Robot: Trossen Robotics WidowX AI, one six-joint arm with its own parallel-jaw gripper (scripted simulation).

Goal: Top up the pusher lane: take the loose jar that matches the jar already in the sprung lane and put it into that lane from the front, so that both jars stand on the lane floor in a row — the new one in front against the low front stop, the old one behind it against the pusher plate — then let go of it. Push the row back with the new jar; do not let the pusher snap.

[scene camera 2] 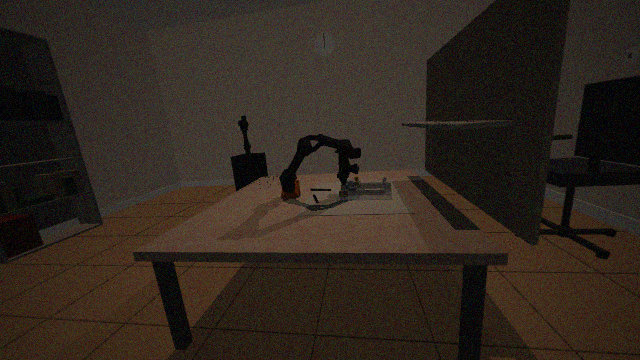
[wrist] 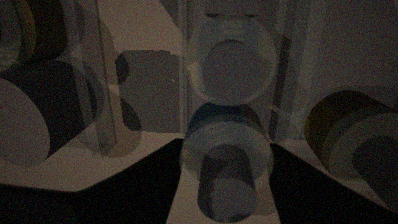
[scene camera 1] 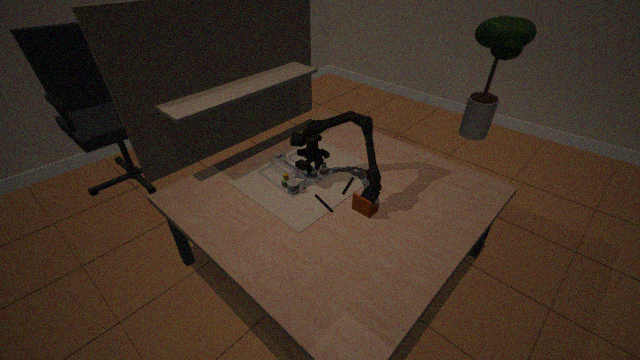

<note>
I see my gripper [wrist: 225,149] and a pale blue-grey jar [wrist: 226,157].
</note>
